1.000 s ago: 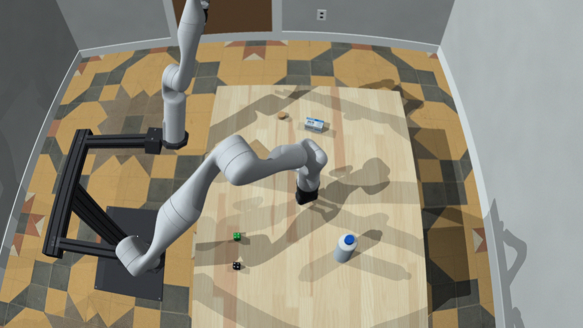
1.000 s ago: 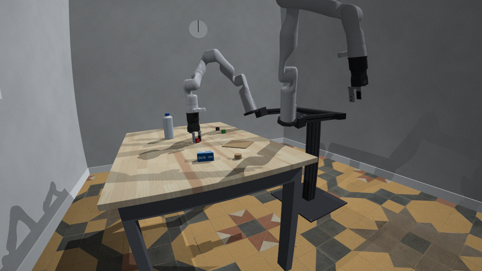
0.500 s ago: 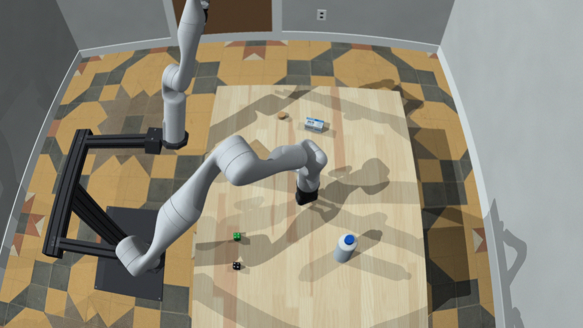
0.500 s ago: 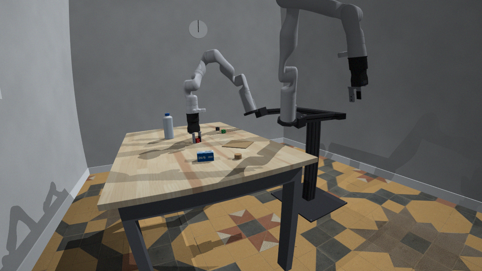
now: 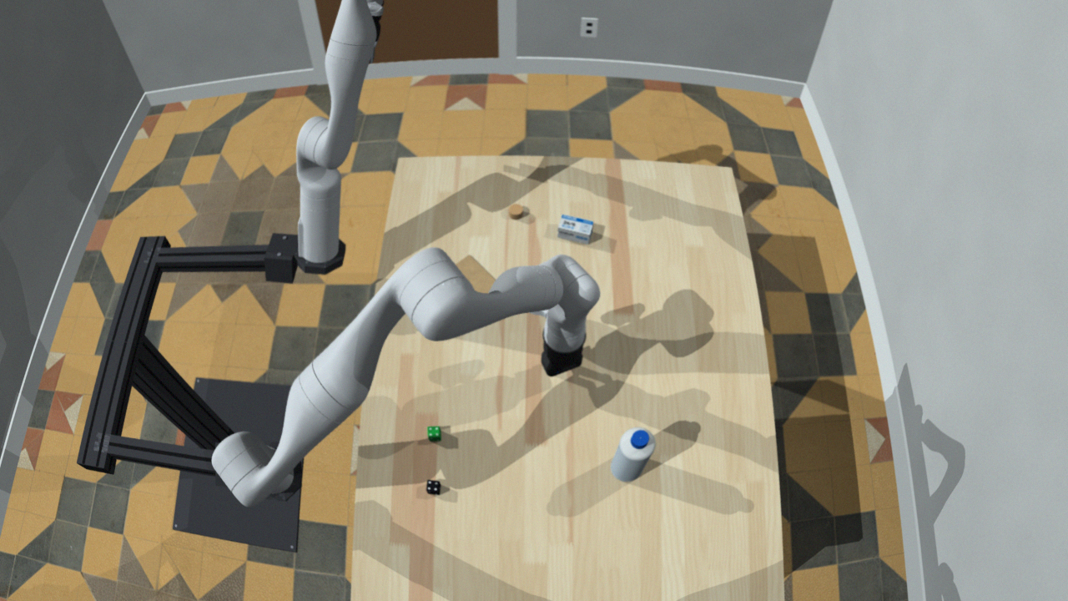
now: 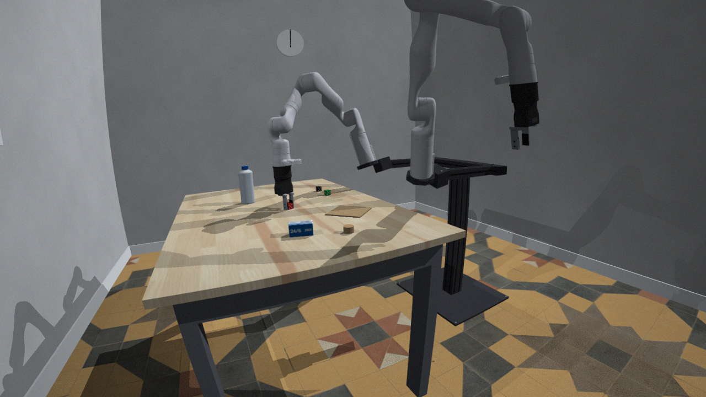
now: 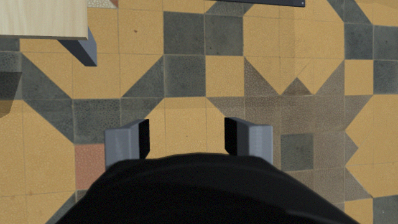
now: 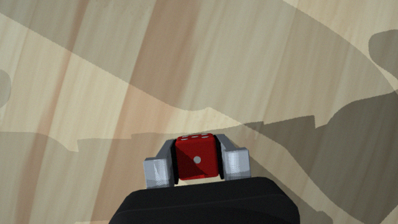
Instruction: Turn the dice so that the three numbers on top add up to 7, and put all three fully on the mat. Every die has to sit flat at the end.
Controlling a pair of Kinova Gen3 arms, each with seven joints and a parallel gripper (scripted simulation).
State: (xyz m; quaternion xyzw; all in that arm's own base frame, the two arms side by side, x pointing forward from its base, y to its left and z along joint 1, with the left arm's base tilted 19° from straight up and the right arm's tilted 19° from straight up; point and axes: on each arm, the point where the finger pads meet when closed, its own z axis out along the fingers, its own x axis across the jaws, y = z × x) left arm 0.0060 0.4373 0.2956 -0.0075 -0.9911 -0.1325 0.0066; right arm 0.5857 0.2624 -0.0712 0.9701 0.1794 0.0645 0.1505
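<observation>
Right now the red die is 1 cm below my right hand. Round my right hand: green die 23 cm behind, 18 cm to the right, 1 cm below; then brown square mat 21 cm behind, 16 cm to the left, 2 cm below; then white bottle 16 cm ahead, 22 cm to the right, 7 cm above.
</observation>
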